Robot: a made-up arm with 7 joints. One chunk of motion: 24 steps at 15 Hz.
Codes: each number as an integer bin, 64 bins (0 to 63) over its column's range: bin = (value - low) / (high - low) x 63, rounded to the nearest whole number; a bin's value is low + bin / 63 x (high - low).
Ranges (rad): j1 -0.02..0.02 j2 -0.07..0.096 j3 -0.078..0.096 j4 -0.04..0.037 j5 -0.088..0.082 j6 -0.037..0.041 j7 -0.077..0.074
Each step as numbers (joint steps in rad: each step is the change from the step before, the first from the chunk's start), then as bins.
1 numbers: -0.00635 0.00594 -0.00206 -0.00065 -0.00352 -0.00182 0.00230
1 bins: 21 29 27 32 31 28 33
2 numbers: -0.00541 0.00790 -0.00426 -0.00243 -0.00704 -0.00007 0.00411
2 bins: 23 30 27 31 30 30 34
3 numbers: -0.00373 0.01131 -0.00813 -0.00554 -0.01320 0.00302 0.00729
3 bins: 26 31 25 28 28 32 35
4 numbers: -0.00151 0.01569 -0.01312 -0.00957 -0.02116 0.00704 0.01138
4 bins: 29 33 23 25 25 36 37
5 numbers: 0.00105 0.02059 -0.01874 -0.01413 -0.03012 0.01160 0.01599
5 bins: 33 34 21 21 21 39 39
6 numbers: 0.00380 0.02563 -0.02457 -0.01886 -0.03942 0.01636 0.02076
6 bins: 37 36 19 17 18 43 41
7 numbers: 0.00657 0.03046 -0.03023 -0.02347 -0.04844 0.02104 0.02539
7 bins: 42 38 17 14 15 47 43
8 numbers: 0.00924 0.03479 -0.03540 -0.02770 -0.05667 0.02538 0.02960
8 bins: 46 40 15 10 12 50 44
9 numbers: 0.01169 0.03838 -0.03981 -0.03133 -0.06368 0.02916 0.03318
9 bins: 50 41 14 7 9 53 46
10 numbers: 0.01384 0.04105 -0.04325 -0.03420 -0.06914 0.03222 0.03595
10 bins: 53 42 13 5 7 56 47
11 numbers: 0.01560 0.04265 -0.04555 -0.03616 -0.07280 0.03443 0.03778
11 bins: 56 43 12 3 6 58 48
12 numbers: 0.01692 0.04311 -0.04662 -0.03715 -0.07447 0.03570 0.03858
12 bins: 58 43 11 2 5 59 48
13 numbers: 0.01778 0.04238 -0.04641 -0.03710 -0.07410 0.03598 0.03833
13 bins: 60 43 11 2 5 59 48
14 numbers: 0.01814 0.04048 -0.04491 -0.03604 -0.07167 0.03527 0.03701
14 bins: 60 42 12 3 6 58 48
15 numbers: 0.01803 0.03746 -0.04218 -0.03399 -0.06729 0.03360 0.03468
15 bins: 60 41 13 5 8 57 47
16 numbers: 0.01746 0.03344 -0.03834 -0.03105 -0.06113 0.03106 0.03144
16 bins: 59 39 14 7 10 55 45
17 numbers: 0.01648 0.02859 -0.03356 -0.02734 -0.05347 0.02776 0.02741
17 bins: 57 37 16 10 13 52 44
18 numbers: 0.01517 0.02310 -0.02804 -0.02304 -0.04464 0.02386 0.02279
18 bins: 55 35 18 14 16 49 42
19 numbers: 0.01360 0.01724 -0.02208 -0.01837 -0.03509 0.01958 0.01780
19 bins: 53 33 20 18 20 46 40
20 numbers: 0.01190 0.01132 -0.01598 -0.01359 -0.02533 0.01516 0.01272
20 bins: 50 31 22 22 23 42 37
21 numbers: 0.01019 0.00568 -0.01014 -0.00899 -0.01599 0.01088 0.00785
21 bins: 48 29 25 25 27 39 35
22 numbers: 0.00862 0.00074 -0.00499 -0.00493 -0.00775 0.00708 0.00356
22 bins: 45 27 26 29 30 36 34
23 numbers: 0.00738 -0.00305 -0.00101 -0.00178 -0.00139 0.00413 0.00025
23 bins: 43 25 28 31 32 33 32
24 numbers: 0.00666 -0.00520 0.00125 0.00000 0.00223 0.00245 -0.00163
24 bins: 42 25 29 33 33 32 31
